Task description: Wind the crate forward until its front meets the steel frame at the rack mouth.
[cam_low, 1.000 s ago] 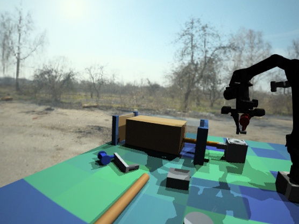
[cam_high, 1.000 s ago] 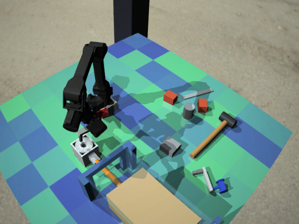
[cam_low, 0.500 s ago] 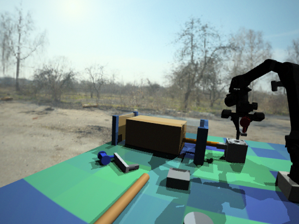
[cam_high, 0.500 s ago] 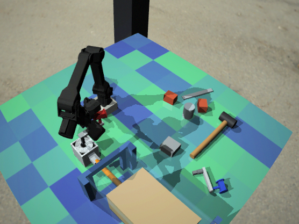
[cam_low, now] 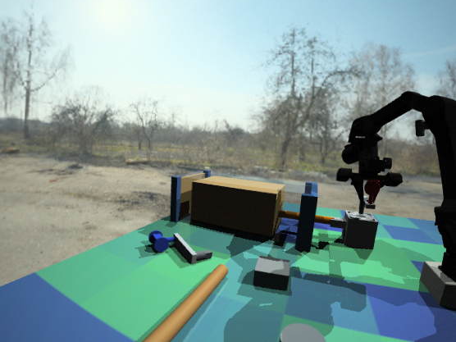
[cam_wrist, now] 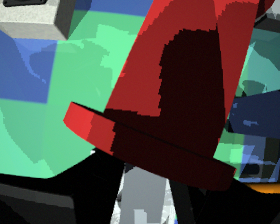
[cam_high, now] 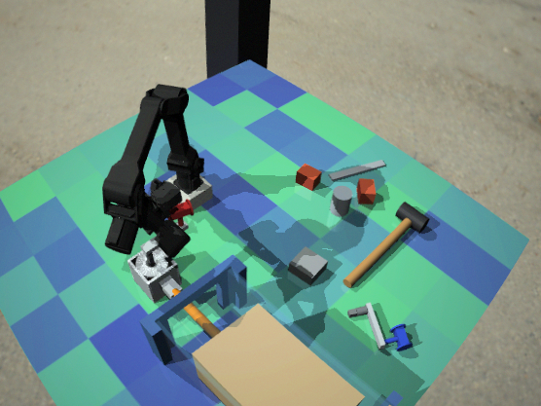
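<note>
Now: the red knob 5 cm above my gripper tip and 3 cm to the left of it. From my gripper tip the other things lie so: grey winch 11 cm below, 7 cm to the right, 2 cm behind; then red-knobbed crank 2 cm above, 1 cm to the right; then blue frame 15 cm ahead, 8 cm to the right, 4 cm below.
</note>
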